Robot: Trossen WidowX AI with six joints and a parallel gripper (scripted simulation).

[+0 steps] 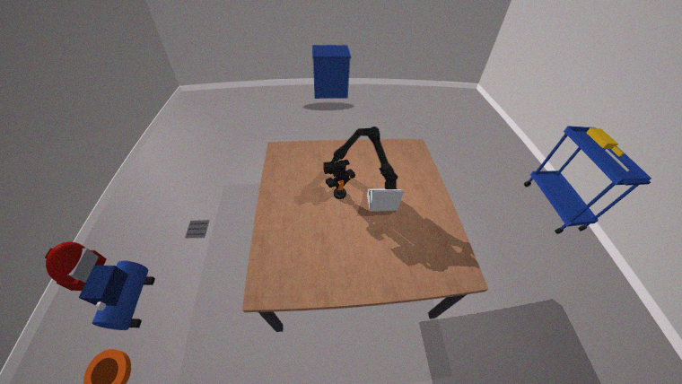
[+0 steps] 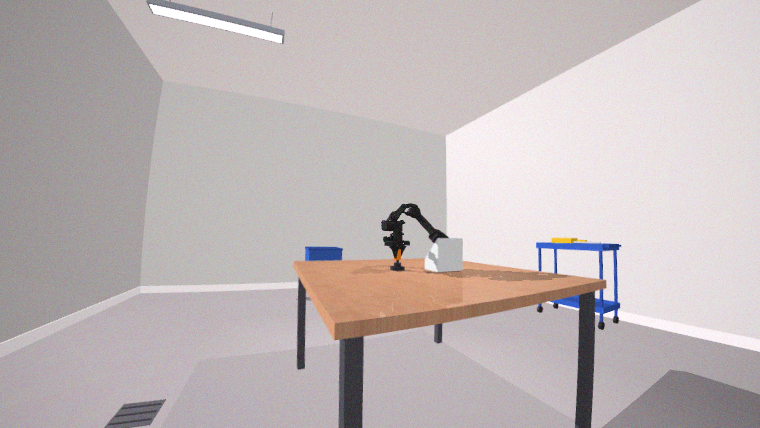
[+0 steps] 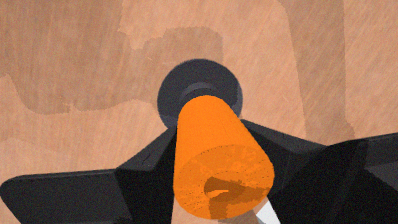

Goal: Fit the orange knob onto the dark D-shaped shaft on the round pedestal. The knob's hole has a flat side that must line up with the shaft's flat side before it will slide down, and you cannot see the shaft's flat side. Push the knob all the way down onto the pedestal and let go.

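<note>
Now: the orange knob 2 cm above my gripper tip. Round my gripper tip: dark round pedestal 4 cm below.
</note>
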